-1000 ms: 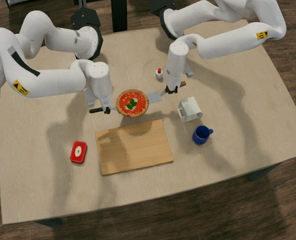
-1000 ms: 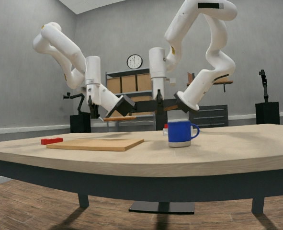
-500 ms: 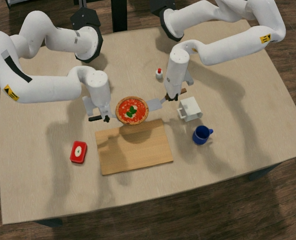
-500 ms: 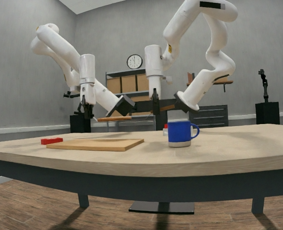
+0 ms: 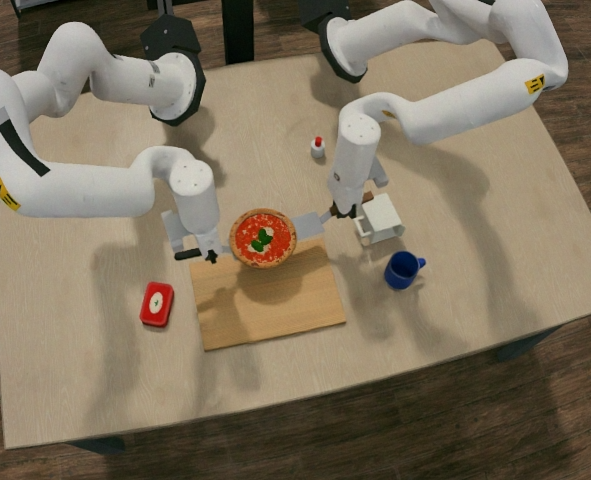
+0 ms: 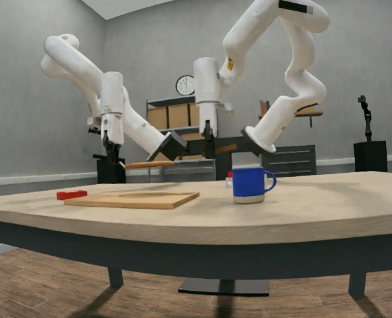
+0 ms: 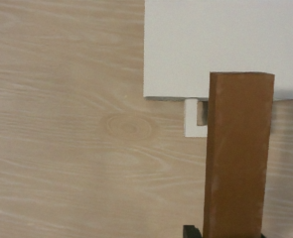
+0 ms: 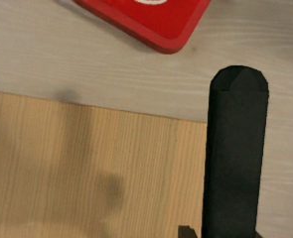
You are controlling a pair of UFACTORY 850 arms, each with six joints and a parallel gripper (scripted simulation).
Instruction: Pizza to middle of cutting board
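The pizza lies 140 mm to the left of my right hand and 30 mm below it. Round my right hand: black-handled turner (10 mm to the left, 10 mm below); cutting board (100 mm ahead, 110 mm to the left, 130 mm below); brown-handled turner (10 mm behind, 300 mm to the left, 20 mm below).
Right now my left hand is 1 cm short of the white mug, 11 cm to the right of it and 10 cm above it. The rest, counted from my left hand: pizza: 1 cm ahead, 21 cm to the right, 3 cm below; then cutting board: 11 cm ahead, 23 cm to the right, 13 cm below; then brown-handled turner: 4 cm to the right, 2 cm below.
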